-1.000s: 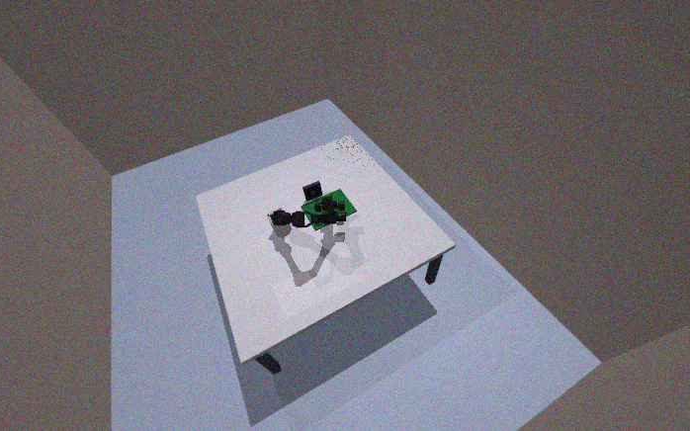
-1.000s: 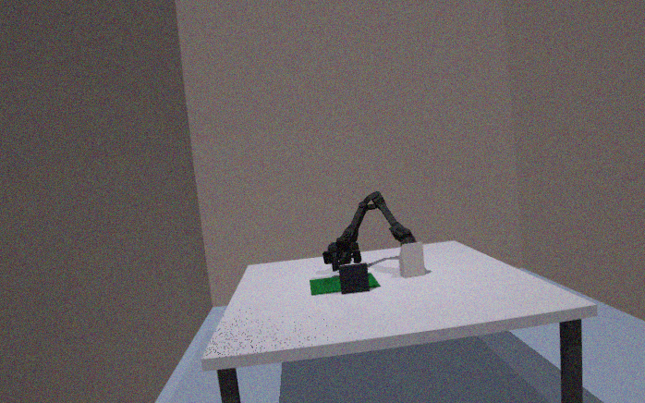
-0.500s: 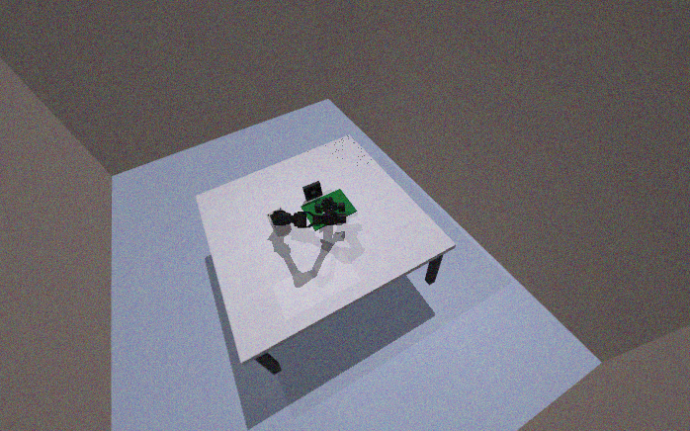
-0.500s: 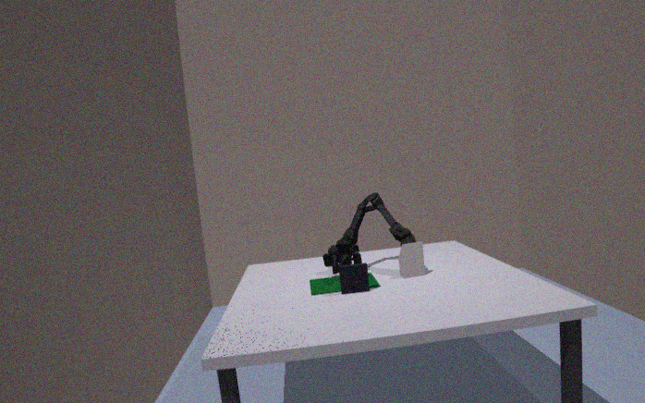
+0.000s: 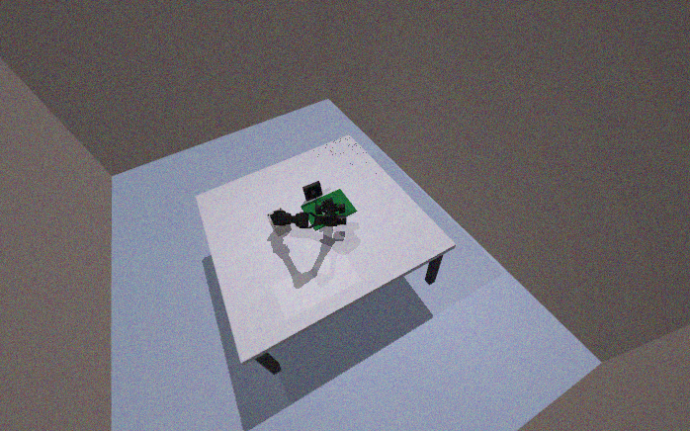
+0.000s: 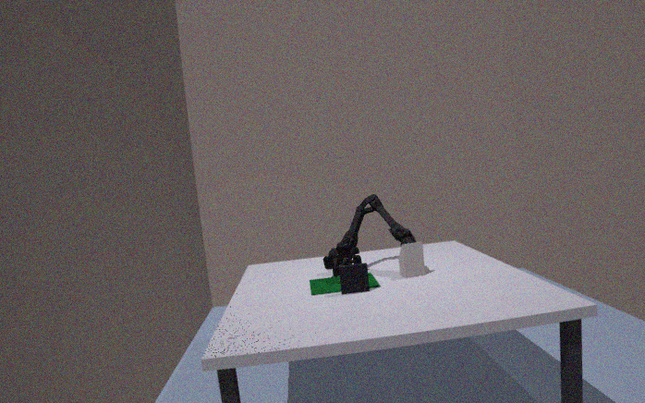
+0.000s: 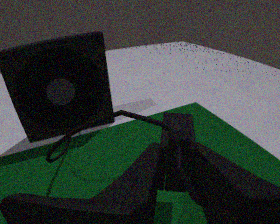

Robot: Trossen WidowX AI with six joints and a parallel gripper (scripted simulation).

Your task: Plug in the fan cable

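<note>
Right now my gripper tip is 80 mm above the green board, 20 mm past it and 10 mm to the right of it. The rest, counted from my gripper tip: black fan 150 mm to the left, 50 mm behind, 10 mm below; then dark plug 10 mm below.
</note>
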